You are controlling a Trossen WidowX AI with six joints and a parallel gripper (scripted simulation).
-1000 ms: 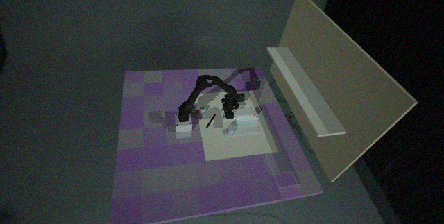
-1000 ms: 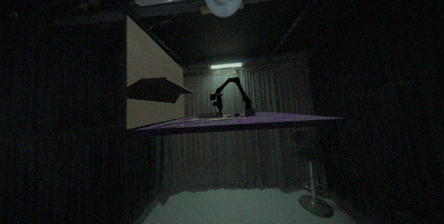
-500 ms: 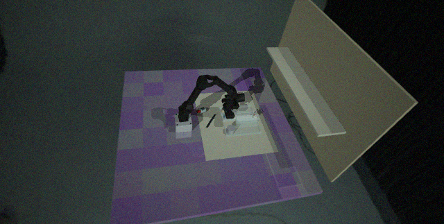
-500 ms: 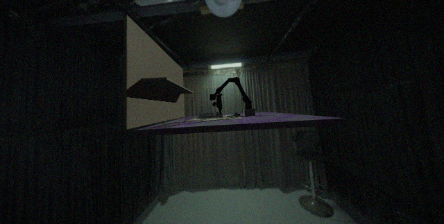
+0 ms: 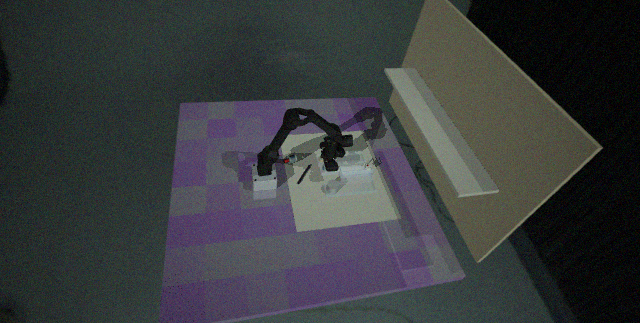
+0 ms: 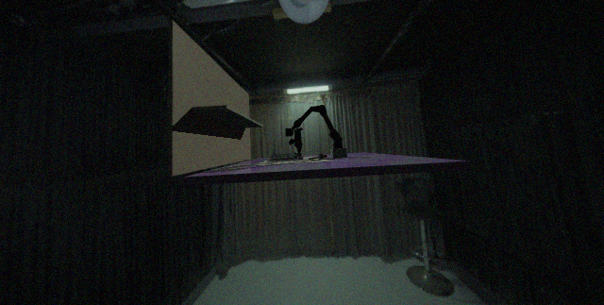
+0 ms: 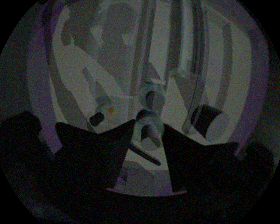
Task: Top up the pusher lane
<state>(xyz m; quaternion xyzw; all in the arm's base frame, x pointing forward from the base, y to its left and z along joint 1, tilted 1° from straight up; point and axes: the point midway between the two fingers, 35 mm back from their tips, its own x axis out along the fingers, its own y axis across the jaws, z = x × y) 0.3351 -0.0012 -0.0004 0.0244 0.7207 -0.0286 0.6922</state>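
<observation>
Now: gripper tip 60 mm short of the cream mat, 50 mm above it and 20 mm to the left of it. The rest, counted from my gripper tip: shelf (500 mm ahead, 320 mm above, 50 mm to the right); pale pusher-lane fixture (140 mm ahead, 30 mm to the right, 30 mm below); black stick (120 mm behind, 40 mm below).
</observation>
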